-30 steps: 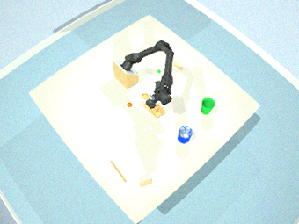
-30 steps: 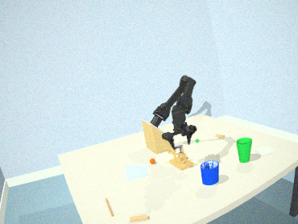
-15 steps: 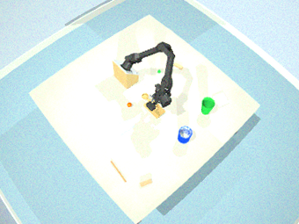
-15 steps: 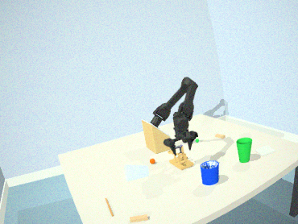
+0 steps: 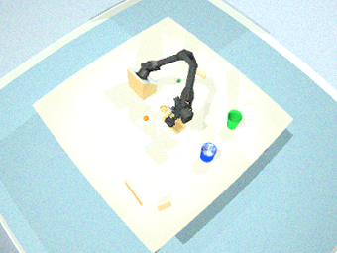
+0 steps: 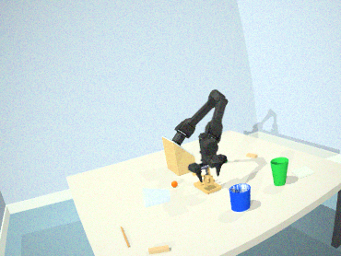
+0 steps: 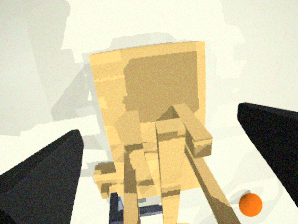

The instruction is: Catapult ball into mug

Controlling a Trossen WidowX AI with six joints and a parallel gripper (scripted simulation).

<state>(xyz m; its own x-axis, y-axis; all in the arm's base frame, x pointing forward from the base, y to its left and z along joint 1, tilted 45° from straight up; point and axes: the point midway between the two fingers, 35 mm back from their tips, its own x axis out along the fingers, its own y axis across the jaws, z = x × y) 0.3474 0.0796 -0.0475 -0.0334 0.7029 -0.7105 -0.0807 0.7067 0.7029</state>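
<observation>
Right now my gripper tip is 160 mm past the orange ball, 130 mm to the left of it and 40 mm above it. The rest, counted from my gripper tip: green mug 280 mm to the left, 210 mm ahead, 30 mm below; blue mug 270 mm ahead, 30 mm below, 10 mm to the left; wooden catapult 70 mm behind, 10 mm to the left.
</observation>
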